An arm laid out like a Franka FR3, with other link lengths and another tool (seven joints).
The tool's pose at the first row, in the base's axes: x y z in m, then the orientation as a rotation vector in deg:
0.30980 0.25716 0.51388 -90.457 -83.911 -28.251
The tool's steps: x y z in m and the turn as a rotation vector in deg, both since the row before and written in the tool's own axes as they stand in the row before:
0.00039 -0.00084 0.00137 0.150 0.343 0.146
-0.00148 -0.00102 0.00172 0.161 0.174 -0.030
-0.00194 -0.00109 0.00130 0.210 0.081 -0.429
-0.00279 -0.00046 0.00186 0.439 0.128 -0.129
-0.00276 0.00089 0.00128 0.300 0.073 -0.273
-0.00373 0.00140 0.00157 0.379 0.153 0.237
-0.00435 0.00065 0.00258 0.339 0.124 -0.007
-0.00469 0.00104 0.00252 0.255 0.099 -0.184
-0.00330 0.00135 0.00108 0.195 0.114 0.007
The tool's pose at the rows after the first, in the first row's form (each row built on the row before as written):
0.30872 0.25841 0.51376 -90.279 -83.534 -28.294
0.30696 0.25885 0.51206 -90.054 -83.435 -28.308
0.30514 0.25869 0.51024 -89.570 -83.747 -28.448
0.30358 0.25857 0.50724 -89.083 -83.777 -28.263
0.30344 0.25816 0.50410 -88.634 -83.963 -28.235
0.30349 0.25752 0.49987 -88.425 -83.663 -27.900
0.30238 0.25727 0.49490 -88.099 -83.587 -27.721
0.30156 0.25684 0.48956 -87.733 -83.674 -27.696
0.30177 0.25607 0.48592 -87.534 -83.588 -27.616

